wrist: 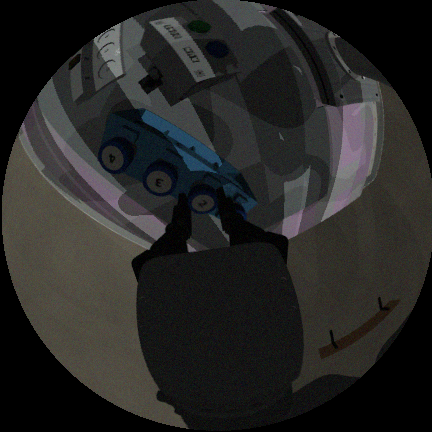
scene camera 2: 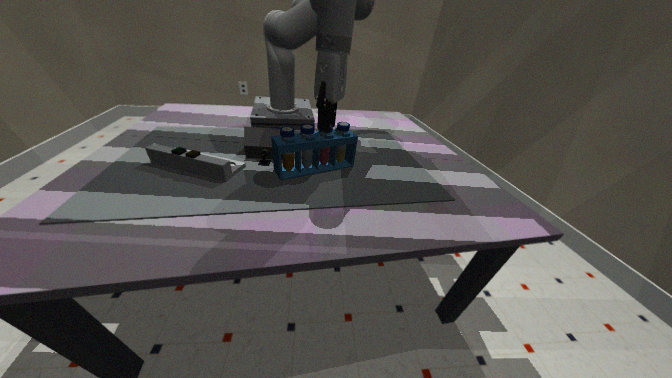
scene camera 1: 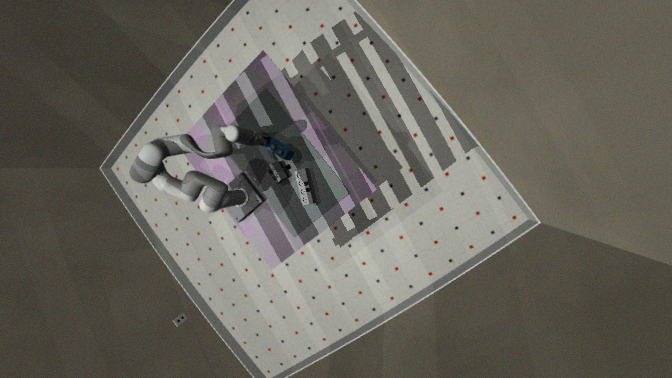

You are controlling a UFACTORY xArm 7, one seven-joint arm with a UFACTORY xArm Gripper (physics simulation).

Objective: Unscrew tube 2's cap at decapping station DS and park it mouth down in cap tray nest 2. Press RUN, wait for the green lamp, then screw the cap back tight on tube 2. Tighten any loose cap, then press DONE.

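Where they show: gripper, fingertip midpoint: (wrist: 202, 199) (scene camera 2: 326, 128) (scene camera 1: 266, 142); arm's base, origin of the base link: (scene camera 2: 282, 108) (scene camera 1: 240, 197).
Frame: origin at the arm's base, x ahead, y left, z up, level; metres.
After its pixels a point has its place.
Observation:
A blue tube rack (scene camera 1: 281, 149) (scene camera 2: 313, 172) @[x 0.411, y 0.156, z -0.044 m] (wrist: 189, 155) @[x 0.358, y 0.136, z 0.047 m] stands on the table and holds several capped tubes. In the wrist view the dark blue caps read 4 (wrist: 114, 156) @[x 0.411, y 0.091, z 0.074 m], 3 (wrist: 159, 181) @[x 0.389, y 0.136, z 0.076 m] and 2 (wrist: 203, 204) @[x 0.366, y 0.184, z 0.074 m]. My gripper (wrist: 202, 199) @[x 0.366, y 0.182, z 0.067 m] (scene camera 2: 325, 127) @[x 0.366, y 0.182, z 0.067 m] (scene camera 1: 268, 141) @[x 0.366, y 0.182, z 0.067 m] points straight down and is shut on cap 2. That cap sits in line with the others, on top of the red-filled tube 2 (scene camera 2: 324, 154) @[x 0.381, y 0.183, z -0.002 m] in the rack. The last cap (scene camera 2: 343, 125) @[x 0.354, y 0.227, z 0.074 m], beyond my fingers, is mostly hidden in the wrist view.
A grey station box (wrist: 181, 68) @[x 0.325, y 0.047, z 0.029 m] (scene camera 1: 279, 171) @[x 0.333, y 0.007, z 0.018 m] (scene camera 2: 256, 138) @[x 0.339, y -0.010, z 0.010 m] carries a green button (wrist: 199, 26) and a blue button (wrist: 217, 48) @[x 0.281, y 0.035, z 0.024 m] beside its DONE and RUN labels. A long grey cap tray (scene camera 1: 303, 186) @[x 0.404, y -0.139, z -0.037 m] (scene camera 2: 187, 163) @[x 0.451, y -0.148, z -0.020 m] (wrist: 105, 52) lies past it. The arm's base plate (scene camera 2: 281, 112) @[x 0.063, y 0.007, z 0.002 m] stands behind the rack.

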